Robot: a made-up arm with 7 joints. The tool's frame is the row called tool.
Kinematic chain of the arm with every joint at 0, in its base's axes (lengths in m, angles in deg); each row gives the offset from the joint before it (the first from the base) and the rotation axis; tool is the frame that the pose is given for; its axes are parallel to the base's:
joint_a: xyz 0.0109 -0.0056 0.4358 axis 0 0.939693 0.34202
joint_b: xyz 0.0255 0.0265 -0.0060 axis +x
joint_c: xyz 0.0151 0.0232 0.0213 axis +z
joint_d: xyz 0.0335 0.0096 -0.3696 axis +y
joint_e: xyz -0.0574 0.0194 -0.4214 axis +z
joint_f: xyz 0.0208 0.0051 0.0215 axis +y
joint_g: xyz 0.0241 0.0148 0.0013 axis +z
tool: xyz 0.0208 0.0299 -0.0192
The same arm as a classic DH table. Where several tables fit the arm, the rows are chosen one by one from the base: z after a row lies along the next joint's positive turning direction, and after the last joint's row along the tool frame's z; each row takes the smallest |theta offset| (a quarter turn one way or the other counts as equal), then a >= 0, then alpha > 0; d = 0 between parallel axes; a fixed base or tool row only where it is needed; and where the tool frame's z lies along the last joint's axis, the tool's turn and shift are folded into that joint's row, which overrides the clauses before.
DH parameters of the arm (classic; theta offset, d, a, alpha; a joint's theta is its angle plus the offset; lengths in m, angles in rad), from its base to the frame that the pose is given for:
base (fixed): 0 0.4378 0.0109 -1.2218
joint_a: 1.5708 0.0169 0.0147 1.5708
joint_b: 1.2218 0.0406 0.0232 -1.5708
joint_c: -1.5708 -0.3483 0.0335 -1.5708
joint_d: 0 0.029 -0.0574 1.5708
joint_e: 0 -0.3999 0.0208 -1.5708
joint_f: 0 0.0199 0.0241 1.5708
joint_g: 0.963 0 0.0364 0
tool (fixed): -0.963 -0.0179 0 0

